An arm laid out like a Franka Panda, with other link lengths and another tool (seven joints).
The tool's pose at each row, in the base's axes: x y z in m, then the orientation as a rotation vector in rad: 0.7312, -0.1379, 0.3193, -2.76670, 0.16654, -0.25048; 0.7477, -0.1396, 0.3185, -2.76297, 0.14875, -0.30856; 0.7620, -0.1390, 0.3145, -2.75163, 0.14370, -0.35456; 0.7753, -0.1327, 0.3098, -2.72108, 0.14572, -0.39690; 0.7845, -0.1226, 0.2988, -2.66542, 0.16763, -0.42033; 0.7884, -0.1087, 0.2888, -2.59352, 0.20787, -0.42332; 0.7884, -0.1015, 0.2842, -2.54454, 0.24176, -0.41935; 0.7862, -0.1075, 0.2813, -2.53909, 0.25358, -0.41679; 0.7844, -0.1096, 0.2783, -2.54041, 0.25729, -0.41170; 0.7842, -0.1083, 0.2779, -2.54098, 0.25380, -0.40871; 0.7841, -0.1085, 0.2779, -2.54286, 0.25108, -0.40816; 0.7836, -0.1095, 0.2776, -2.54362, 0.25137, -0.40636
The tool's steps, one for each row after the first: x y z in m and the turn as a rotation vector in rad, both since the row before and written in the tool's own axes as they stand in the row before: 0.0163, 0.0005, 0.0034, 0.00303, 0.03822, -0.01956; 0.0130, 0.0000, 0.0072, 0.00876, 0.03177, -0.00828; 0.0108, -0.0049, 0.0099, 0.02632, 0.03129, -0.00023; 0.0044, -0.0054, 0.0161, 0.04907, 0.02286, 0.02039; -0.0015, -0.0083, 0.0154, 0.06306, 0.01304, 0.04000; -0.0028, -0.0039, 0.0071, 0.04171, 0.00620, 0.03350; -0.0012, 0.0068, -0.0013, 0.00319, 0.00088, 0.00979; -0.0019, 0.0036, 0.0008, -0.00172, -0.00290, 0.00344; -0.0006, -0.0008, 0.0009, 0.00027, -0.00290, -0.00185; 0.0000, 0.0002, -0.0001, -0.00128, -0.00104, -0.00212; -0.0003, 0.0010, -0.0004, -0.00070, -0.00125, 0.00046
